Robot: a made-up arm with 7 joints.
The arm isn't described. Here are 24 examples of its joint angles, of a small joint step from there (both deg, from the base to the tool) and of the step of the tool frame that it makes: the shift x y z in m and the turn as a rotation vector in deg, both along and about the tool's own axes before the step.
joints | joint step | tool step
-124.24 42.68 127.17 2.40 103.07 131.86 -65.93 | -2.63 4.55 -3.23 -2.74 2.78 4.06 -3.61 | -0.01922 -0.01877 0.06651 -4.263 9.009 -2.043
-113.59 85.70 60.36 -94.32 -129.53 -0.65 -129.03 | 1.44 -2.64 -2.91 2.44 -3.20 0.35 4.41 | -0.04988 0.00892 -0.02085 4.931 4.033 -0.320
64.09 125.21 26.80 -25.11 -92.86 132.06 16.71 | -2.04 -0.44 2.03 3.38 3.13 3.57 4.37 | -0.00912 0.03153 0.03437 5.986 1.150 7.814
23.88 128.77 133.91 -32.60 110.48 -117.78 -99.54 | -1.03 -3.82 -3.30 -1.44 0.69 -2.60 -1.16 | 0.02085 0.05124 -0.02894 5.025 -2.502 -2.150
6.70 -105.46 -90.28 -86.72 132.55 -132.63 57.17 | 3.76 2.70 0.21 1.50 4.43 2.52 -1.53 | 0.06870 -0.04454 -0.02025 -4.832 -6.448 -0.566
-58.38 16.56 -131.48 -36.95 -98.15 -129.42 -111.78 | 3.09 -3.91 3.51 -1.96 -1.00 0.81 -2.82 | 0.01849 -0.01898 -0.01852 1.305 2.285 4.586
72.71 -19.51 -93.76 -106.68 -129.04 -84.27 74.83 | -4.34 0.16 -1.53 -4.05 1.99 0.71 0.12 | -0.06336 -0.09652 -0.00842 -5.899 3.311 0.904
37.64 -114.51 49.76 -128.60 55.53 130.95 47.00 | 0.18 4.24 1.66 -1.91 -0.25 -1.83 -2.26 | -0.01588 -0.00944 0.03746 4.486 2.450 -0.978
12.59 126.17 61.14 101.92 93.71 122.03 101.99 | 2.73 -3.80 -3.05 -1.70 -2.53 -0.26 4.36 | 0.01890 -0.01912 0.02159 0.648 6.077 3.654
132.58 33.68 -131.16 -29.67 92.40 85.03 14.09 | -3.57 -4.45 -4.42 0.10 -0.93 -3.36 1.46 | -0.03893 -0.07578 0.05349 -5.525 5.354 2.832
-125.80 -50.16 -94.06 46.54 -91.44 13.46 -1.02 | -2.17 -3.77 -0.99 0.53 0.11 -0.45 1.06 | -0.03830 0.02500 -0.02758 2.530 3.309 1.078
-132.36 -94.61 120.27 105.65 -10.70 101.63 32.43 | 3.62 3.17 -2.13 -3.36 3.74 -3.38 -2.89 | -0.00161 -0.02691 0.01573 4.829 3.324 -5.795
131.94 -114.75 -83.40 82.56 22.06 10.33 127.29 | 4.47 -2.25 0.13 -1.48 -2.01 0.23 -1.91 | 0.14116 -0.02457 -0.00880 -2.020 -5.093 -6.496
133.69 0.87 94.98 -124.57 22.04 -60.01 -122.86 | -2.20 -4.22 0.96 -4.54 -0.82 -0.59 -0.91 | 0.02594 -0.00594 -0.00687 0.098 -1.292 -3.251
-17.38 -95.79 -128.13 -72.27 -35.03 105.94 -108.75 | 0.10 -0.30 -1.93 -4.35 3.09 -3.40 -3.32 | 0.02252 -0.00412 0.00169 -2.331 -1.427 -8.077
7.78 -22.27 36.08 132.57 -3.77 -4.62 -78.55 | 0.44 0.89 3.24 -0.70 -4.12 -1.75 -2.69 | -0.00538 -0.04780 0.00462 -3.617 -0.528 -4.906
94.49 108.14 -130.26 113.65 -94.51 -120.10 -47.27 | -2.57 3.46 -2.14 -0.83 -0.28 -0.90 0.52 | 0.04189 0.03041 0.01490 1.248 -1.029 -1.726
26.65 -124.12 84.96 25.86 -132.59 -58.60 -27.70 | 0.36 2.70 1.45 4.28 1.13 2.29 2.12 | -0.00410 0.03511 0.00059 2.701 0.721 0.448
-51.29 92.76 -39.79 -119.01 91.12 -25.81 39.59 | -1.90 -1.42 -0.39 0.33 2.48 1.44 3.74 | -0.00082 -0.02138 -0.00753 -1.230 -0.715 5.555
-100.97 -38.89 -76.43 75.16 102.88 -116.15 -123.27 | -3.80 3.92 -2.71 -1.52 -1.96 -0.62 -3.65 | 0.06820 0.00187 -0.02225 1.340 -6.365 0.798
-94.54 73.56 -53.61 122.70 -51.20 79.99 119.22 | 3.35 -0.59 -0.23 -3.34 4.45 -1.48 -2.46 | -0.01749 0.01530 -0.03269 1.625 -4.614 -1.909
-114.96 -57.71 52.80 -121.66 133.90 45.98 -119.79 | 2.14 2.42 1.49 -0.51 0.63 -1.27 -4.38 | 0.02681 0.03975 0.03458 -0.633 -4.615 -1.151
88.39 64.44 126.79 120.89 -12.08 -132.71 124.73 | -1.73 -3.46 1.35 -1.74 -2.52 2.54 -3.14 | -0.01015 0.02997 -0.00677 -0.267 -0.235 0.520
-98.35 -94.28 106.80 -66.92 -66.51 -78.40 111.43 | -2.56 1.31 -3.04 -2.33 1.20 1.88 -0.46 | -0.04827 0.00176 -0.01956 -1.204 2.014 5.551
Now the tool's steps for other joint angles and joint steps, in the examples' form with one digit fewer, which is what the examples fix.
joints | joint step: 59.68 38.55 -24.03 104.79 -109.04 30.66 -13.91 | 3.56 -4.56 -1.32 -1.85 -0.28 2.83 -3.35
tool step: -0.0281 0.0611 -0.0200 5.38 6.04 -1.26
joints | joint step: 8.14 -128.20 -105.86 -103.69 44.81 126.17 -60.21 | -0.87 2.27 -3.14 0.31 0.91 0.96 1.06
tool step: -0.0095 0.0278 -0.0182 3.78 -0.15 -1.53
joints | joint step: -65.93 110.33 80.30 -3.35 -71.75 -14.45 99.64 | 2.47 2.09 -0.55 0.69 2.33 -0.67 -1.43
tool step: -0.0199 -0.0115 -0.0030 0.41 0.74 3.97
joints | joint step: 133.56 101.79 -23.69 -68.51 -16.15 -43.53 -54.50 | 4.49 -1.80 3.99 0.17 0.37 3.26 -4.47
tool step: 0.0033 0.0354 0.0161 1.17 4.32 -4.21
